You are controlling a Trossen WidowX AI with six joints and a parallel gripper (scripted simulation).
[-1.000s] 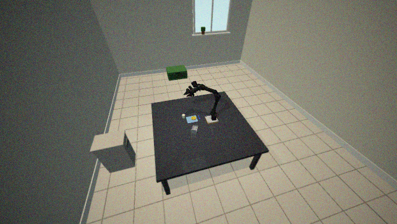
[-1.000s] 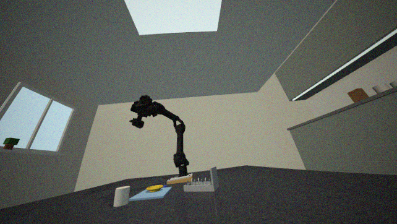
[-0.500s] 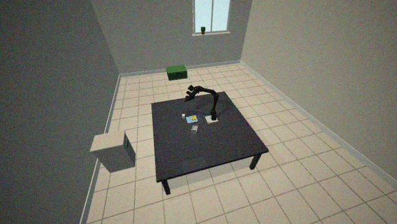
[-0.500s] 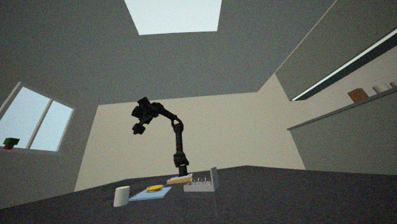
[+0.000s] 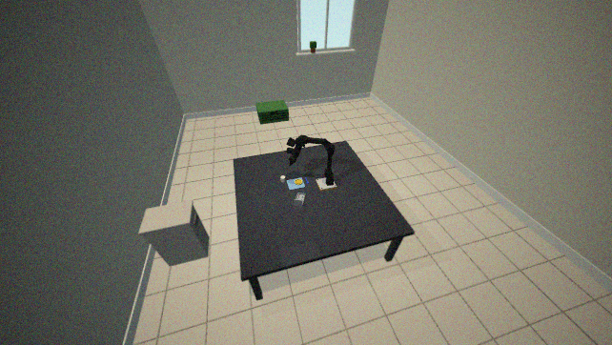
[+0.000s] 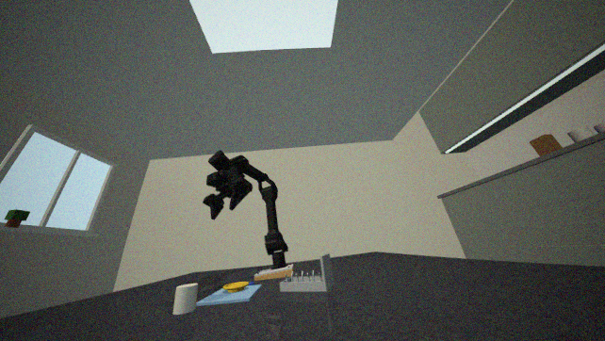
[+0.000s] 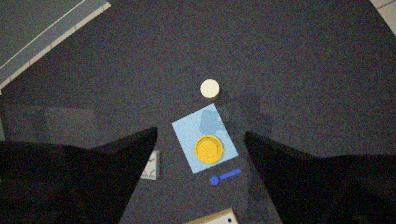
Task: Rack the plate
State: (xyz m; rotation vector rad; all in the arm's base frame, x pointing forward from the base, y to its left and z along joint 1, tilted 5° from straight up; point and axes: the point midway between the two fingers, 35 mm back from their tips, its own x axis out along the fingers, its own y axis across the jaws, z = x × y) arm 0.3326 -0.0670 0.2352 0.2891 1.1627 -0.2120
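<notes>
The yellow plate lies 60 mm behind my gripper tip, 30 mm to the left of it and 210 mm below it. Also, from my gripper tip: blue mat (30 mm behind, 30 mm to the left, 220 mm below); dish rack (50 mm behind, 240 mm to the left, 200 mm below); white cup (80 mm ahead, 20 mm to the right, 200 mm below).
</notes>
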